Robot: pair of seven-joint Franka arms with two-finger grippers.
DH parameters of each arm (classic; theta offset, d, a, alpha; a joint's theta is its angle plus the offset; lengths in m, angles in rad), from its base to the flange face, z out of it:
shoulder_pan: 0 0.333 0 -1.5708
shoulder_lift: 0 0 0 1.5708
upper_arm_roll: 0 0.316 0.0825 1.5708
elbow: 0 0 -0.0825 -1.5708
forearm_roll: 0 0.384 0 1.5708
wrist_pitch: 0 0 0.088 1.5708
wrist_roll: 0 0.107 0 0
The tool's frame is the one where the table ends.
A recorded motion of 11 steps. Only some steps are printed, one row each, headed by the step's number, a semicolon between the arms.
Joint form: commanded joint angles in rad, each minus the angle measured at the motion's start. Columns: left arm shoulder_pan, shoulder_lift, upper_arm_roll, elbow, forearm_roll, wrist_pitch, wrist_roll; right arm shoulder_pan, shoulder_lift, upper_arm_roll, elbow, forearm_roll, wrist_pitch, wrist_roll.
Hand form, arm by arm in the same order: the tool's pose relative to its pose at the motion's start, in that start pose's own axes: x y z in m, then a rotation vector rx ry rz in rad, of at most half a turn. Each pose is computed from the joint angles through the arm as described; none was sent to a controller.
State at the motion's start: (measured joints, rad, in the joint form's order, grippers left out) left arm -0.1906 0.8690 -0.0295 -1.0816 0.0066 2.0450 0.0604; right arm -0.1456 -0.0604 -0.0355 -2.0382 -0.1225 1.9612 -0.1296
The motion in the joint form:
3: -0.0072 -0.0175 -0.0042 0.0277 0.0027 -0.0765 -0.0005; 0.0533 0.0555 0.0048 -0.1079 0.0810 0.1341 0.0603
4: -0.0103 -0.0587 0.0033 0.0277 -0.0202 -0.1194 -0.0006; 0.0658 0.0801 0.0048 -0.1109 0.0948 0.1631 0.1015
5: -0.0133 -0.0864 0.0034 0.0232 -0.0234 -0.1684 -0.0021; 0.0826 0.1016 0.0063 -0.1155 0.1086 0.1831 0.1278
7: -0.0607 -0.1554 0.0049 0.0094 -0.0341 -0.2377 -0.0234; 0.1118 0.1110 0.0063 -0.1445 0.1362 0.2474 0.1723
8: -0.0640 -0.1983 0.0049 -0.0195 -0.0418 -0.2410 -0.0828; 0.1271 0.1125 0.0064 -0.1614 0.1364 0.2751 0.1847
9: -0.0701 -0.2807 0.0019 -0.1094 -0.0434 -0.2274 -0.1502; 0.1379 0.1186 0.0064 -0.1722 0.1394 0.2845 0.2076
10: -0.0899 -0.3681 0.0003 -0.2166 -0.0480 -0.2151 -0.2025; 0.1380 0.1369 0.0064 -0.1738 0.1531 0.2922 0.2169
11: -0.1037 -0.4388 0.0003 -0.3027 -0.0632 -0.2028 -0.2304; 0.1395 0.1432 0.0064 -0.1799 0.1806 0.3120 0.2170
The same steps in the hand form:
3: -0.0007 0.0078 -0.0198 -0.0029 -0.0313 0.0104; 0.0048 -0.0443 0.0640 0.0765 -0.0172 0.0261
4: -0.0029 0.0085 -0.0479 -0.0178 -0.0323 0.0011; 0.0100 -0.0526 0.0751 0.0871 -0.0161 0.0613
5: -0.0078 0.0117 -0.0630 -0.0220 -0.0580 0.0025; 0.0134 -0.0640 0.0858 0.0977 -0.0220 0.0761
7: -0.0160 0.0490 -0.1029 -0.0331 -0.0732 0.0269; 0.0145 -0.0820 0.0963 0.1183 0.0028 0.1086
8: -0.0214 0.0526 -0.1214 -0.0380 -0.0636 -0.0303; 0.0134 -0.0909 0.1013 0.1179 0.0121 0.1064
9: -0.0360 0.0597 -0.1412 -0.0382 -0.0592 -0.0887; 0.0119 -0.0975 0.1078 0.1197 0.0036 0.1201
10: -0.0559 0.0757 -0.1550 -0.0404 -0.0687 -0.1203; 0.0128 -0.0989 0.1175 0.1293 -0.0098 0.1375
11: -0.0732 0.0867 -0.1656 -0.0524 -0.0743 -0.1385; 0.0134 -0.1008 0.1216 0.1499 -0.0039 0.1545

